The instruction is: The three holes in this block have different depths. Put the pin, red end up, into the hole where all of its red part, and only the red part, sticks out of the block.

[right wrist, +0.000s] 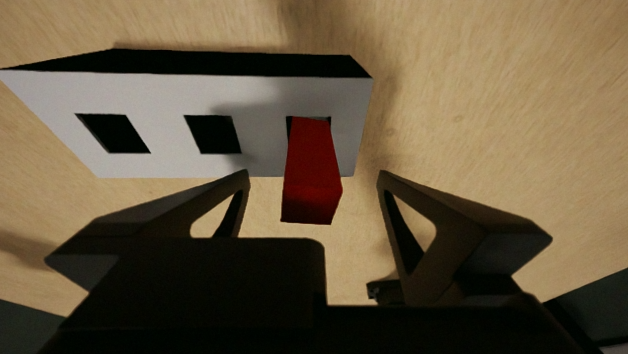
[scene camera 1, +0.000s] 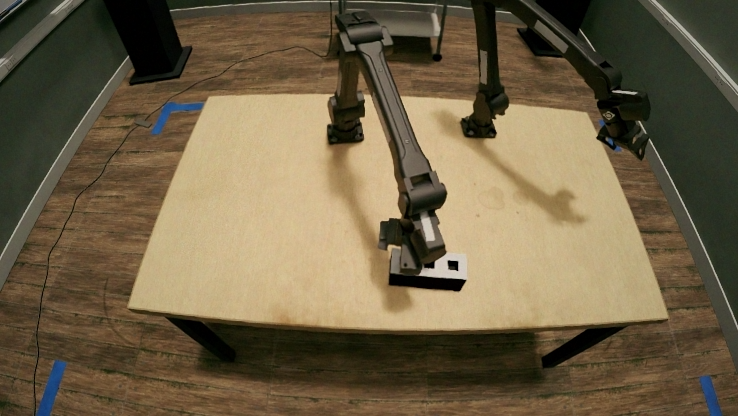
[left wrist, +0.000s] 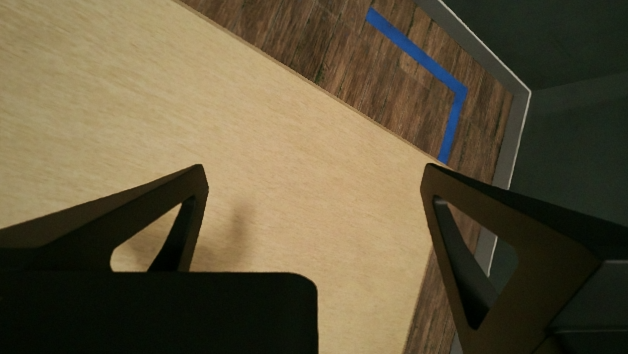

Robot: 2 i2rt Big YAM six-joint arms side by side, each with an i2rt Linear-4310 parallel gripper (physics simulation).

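Pixels of known places: left gripper, between the fingertips: (scene camera 1: 628,153) (left wrist: 314,175); right gripper, between the fingertips: (right wrist: 313,177); left arm's base, origin of its link: (scene camera 1: 478,129); right arm's base, origin of its link: (right wrist: 388,286) (scene camera 1: 345,134).
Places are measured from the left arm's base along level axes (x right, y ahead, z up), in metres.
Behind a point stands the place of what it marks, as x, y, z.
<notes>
The block (scene camera 1: 441,266) {0.227, 0.568, 0.075} (right wrist: 165,92) {0.242, 0.587, 0.075}, light on top with black sides, lies near the table's front edge. The pin (right wrist: 312,170) {0.319, 0.564, 0.125} stands red end up in the block's end hole, at the right in the right wrist view. Red shows down to the hole's rim; its lower part is hidden. The middle hole (right wrist: 212,135) and the other end hole (right wrist: 112,133) {0.182, 0.564, 0.063} hold no pin. My right gripper (scene camera 1: 409,266) (right wrist: 313,177) {0.316, 0.526, 0.087} is open, with its fingers apart on either side of the pin; it hides the pin in the scene view. My left gripper (scene camera 1: 622,147) {-0.328, 0.338, 0.253} (left wrist: 314,175) {-0.328, 0.338, 0.253} is open and empty, high by the table's right edge.
The wooden table (scene camera 1: 248,206) {0.758, 0.328, 0.000} (left wrist: 310,145) {-0.408, 0.450, 0.000} carries both arm bases, the right arm's base (scene camera 1: 345,133) {0.469, 0.072, 0.043} and the left arm's base (scene camera 1: 479,127) {0.014, 0.039, 0.045}, at its back edge. Blue tape (scene camera 1: 178,106) (left wrist: 415,52) marks the floor by the corners. Black pillars (scene camera 1: 144,36) stand behind.
</notes>
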